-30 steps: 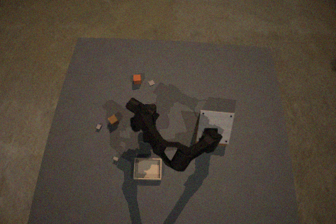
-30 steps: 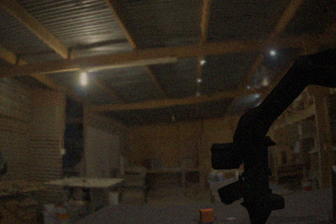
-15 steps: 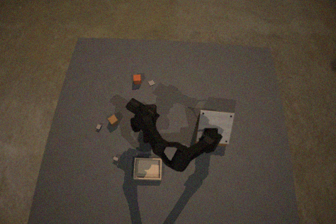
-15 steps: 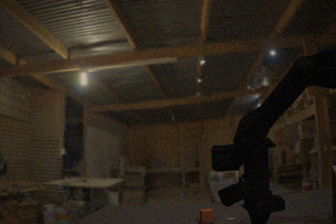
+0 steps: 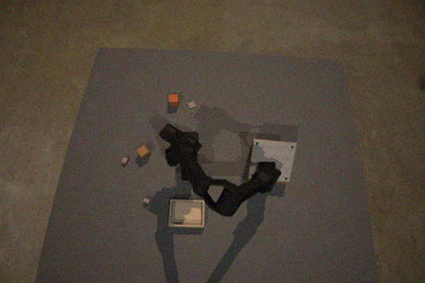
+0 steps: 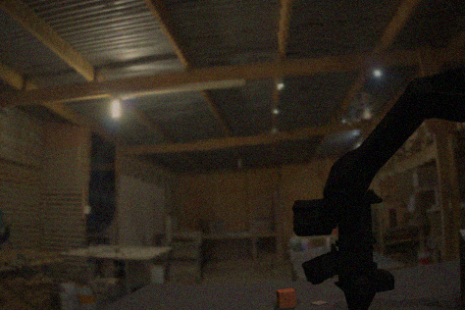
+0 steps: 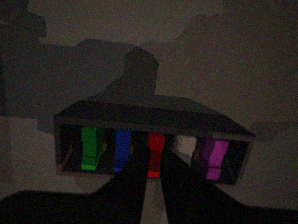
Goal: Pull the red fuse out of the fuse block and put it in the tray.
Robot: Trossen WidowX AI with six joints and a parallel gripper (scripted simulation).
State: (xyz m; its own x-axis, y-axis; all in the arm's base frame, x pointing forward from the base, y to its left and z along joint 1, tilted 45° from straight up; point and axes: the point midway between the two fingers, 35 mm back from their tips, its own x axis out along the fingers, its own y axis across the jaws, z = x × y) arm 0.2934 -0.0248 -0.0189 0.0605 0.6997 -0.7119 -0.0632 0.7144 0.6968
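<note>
Right now the shallow white tray is 20 cm to the left of my gripper tip and 3 cm below it. From my gripper tip the other things lie so: tan cube: 20 cm ahead, 4 cm to the right, 2 cm below; then red fuse: 1 cm below; then grey tile: 29 cm to the right, 4 cm below, 2 cm ahead.
</note>
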